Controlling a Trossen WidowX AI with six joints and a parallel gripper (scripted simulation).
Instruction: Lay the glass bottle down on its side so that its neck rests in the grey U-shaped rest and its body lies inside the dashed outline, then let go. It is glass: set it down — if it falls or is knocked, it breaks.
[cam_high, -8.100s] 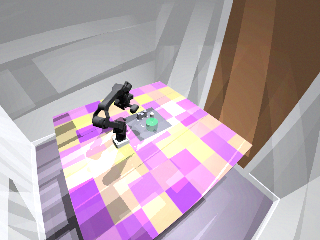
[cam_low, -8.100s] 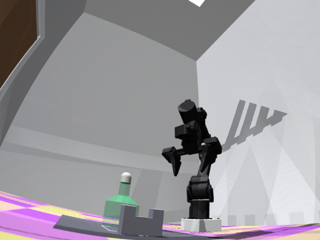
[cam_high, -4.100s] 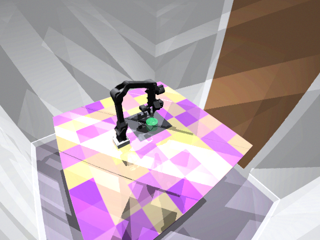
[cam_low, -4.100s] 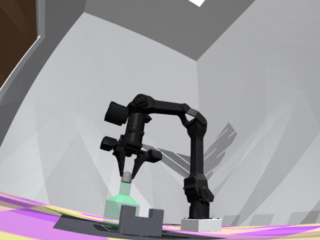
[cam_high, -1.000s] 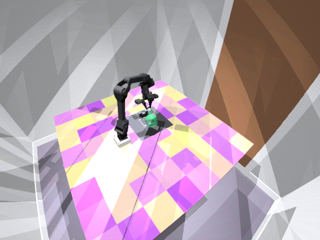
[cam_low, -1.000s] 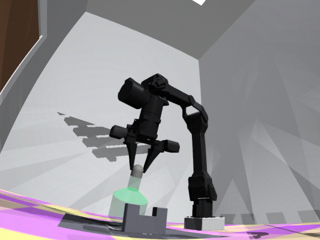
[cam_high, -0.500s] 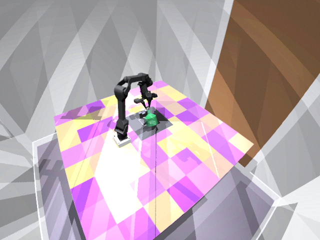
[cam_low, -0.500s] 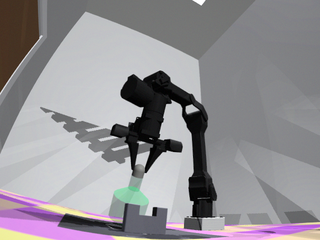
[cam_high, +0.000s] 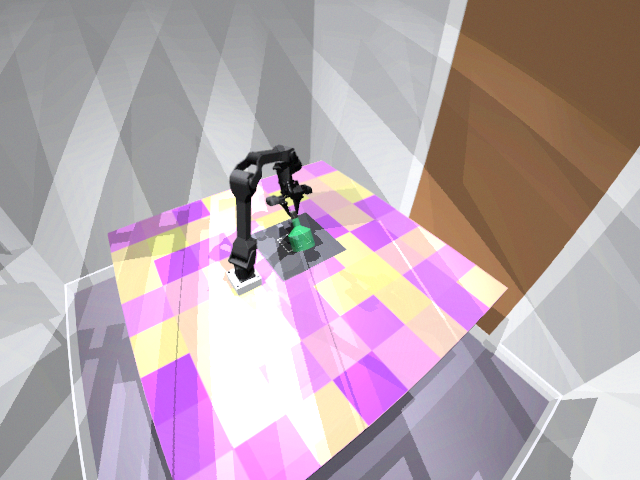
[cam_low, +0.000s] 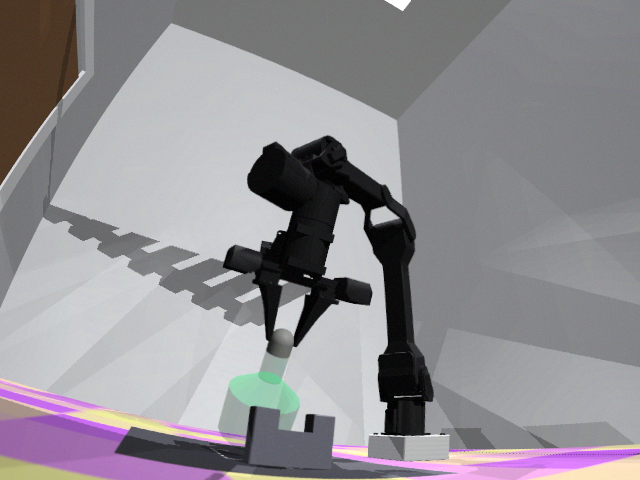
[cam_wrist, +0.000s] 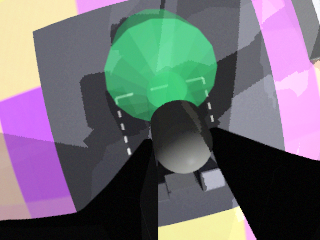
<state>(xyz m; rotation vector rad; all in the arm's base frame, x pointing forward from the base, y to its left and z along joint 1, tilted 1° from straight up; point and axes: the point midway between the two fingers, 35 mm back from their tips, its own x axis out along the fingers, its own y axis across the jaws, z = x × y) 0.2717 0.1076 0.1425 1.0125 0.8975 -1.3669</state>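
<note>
The green glass bottle lies 3 cm to the right of my gripper tip and 4 cm below it. From my gripper tip the other things lie so: dark grey mat: 1 cm to the right, 14 cm below.
</note>
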